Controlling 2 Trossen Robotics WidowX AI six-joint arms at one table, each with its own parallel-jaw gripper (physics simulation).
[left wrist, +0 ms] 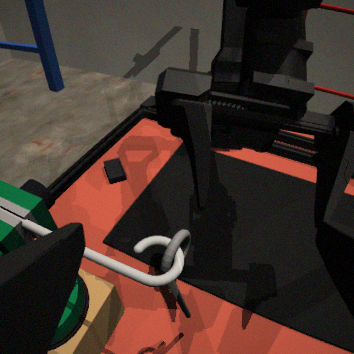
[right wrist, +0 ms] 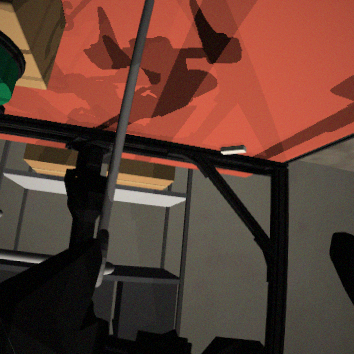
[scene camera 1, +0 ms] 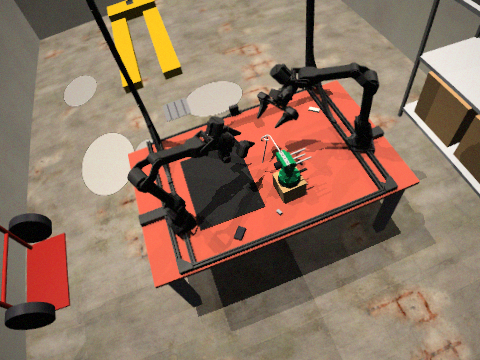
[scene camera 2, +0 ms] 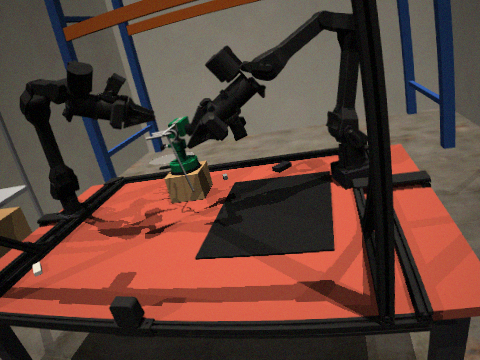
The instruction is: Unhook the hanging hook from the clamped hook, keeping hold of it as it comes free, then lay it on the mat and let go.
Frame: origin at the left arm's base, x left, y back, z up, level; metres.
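Seen in the pictures: left gripper, fingertip midpoint: (left wrist: pixel 202 233) (scene camera 1: pixel 265 123) (scene camera 2: pixel 154 115); right gripper, fingertip midpoint: (left wrist: pixel 262 218) (right wrist: pixel 215 247) (scene camera 1: pixel 247 138) (scene camera 2: pixel 188 140); left arm's base, link origin: (right wrist: pixel 91 148) (scene camera 1: pixel 362 141) (scene camera 2: pixel 73 209); right arm's base, link origin: (scene camera 1: pixel 179 219) (scene camera 2: pixel 353 163).
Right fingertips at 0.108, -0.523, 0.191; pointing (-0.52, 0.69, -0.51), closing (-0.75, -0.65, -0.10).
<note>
Pixels of each thing's top centre, then the offset from my right fingertips to it, as dx, dy, dz. "*": a spot on its surface instead. Level surfaces: height alone.
- pale clamped hook, surface spot: (left wrist: pixel 120 268) (scene camera 1: pixel 272 138) * +0.026, +0.103, +0.021
- grey hanging hook, top centre: (right wrist: pixel 100 292) (left wrist: pixel 190 222) (scene camera 2: pixel 174 128) +0.020, +0.056, +0.027
- black mat, surface height: dz -0.212
- wooden block, top centre: (left wrist: pixel 45 305) (scene camera 2: pixel 185 169) (scene camera 1: pixel 289 178) +0.122, +0.166, -0.132
- small black block, top centre: (left wrist: pixel 113 167) (scene camera 2: pixel 281 164) (scene camera 1: pixel 239 232) +0.335, -0.048, -0.203
- red table, surface height: dz -0.217
The pale clamped hook (scene camera 1: pixel 274 143) (left wrist: pixel 120 268) sticks out from the green clamp (scene camera 1: pixel 285 159) (scene camera 2: pixel 179 125). The grey hanging hook (scene camera 2: pixel 184 167) (left wrist: pixel 181 301) (right wrist: pixel 127 100) hangs from its curled end, with its loop through the curl and its shaft pointing down. My right gripper (scene camera 1: pixel 245 139) (scene camera 2: pixel 190 137) (right wrist: pixel 215 247) is open and empty beside the hooks; one fingertip shows close to their joint in the right wrist view. My left gripper (scene camera 1: pixel 268 121) (scene camera 2: pixel 151 117) (left wrist: pixel 202 233) is open and empty on the hooks' other side. The black mat (scene camera 1: pixel 215 195) (scene camera 2: pixel 280 230) lies flat.
The clamp stands on a wooden block (scene camera 1: pixel 292 192) (scene camera 2: pixel 187 186), with several thin rods on its side. A small black block (scene camera 1: pixel 240 233) (scene camera 2: pixel 281 166) (left wrist: pixel 115 170) and small white pieces lie on the red table (scene camera 1: pixel 345 165). Black frame posts rise at the table's sides.
</note>
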